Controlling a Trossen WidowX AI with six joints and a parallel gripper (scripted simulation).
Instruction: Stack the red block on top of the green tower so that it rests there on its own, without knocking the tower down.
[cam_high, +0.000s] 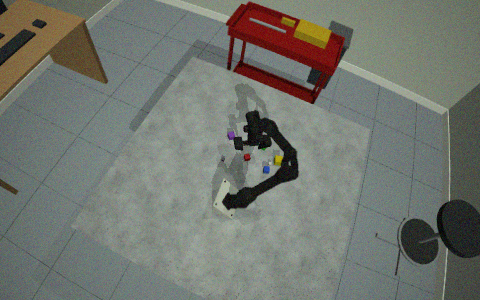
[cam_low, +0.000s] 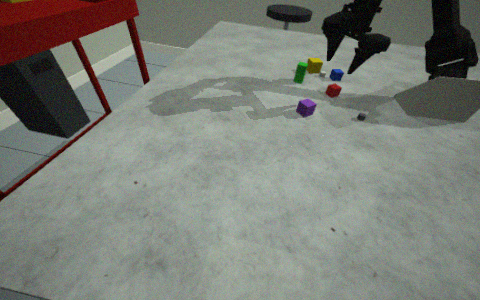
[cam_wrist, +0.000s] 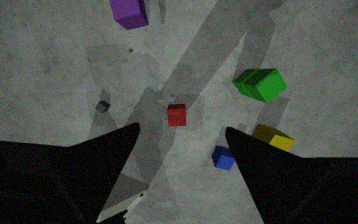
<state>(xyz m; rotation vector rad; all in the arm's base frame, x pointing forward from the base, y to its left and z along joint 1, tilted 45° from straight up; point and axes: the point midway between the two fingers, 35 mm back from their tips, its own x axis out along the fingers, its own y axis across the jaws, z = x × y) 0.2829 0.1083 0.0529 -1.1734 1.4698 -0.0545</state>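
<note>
Now: the red block 70 mm below my gripper tip and 10 mm behind it. Also, from my gripper tip: blue block: 130 mm to the right, 70 mm below, 20 mm behind; then purple block: 140 mm to the left, 70 mm below, 60 mm ahead; then small dark piece: 110 mm to the left, 90 mm behind, 80 mm below.
</note>
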